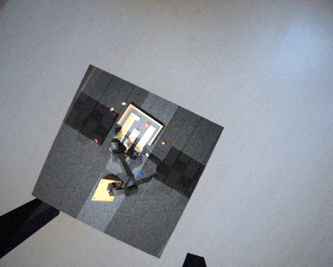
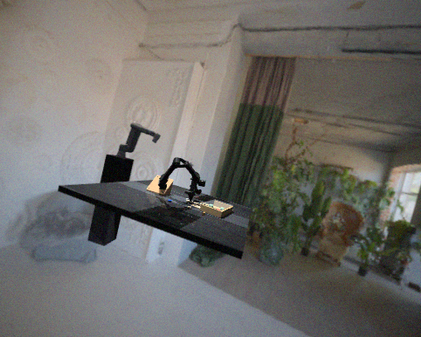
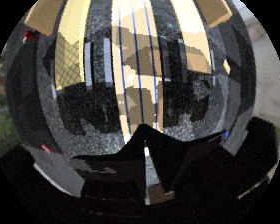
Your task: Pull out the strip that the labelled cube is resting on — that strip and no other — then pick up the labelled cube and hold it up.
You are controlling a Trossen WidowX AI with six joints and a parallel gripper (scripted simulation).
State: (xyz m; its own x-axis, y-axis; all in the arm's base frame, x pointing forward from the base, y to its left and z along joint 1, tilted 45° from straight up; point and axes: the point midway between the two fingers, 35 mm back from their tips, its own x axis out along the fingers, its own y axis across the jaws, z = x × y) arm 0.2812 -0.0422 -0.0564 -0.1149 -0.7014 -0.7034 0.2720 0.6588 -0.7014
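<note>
The strip is 10 cm ahead of my gripper tip and 3 cm to the right of it.
</note>
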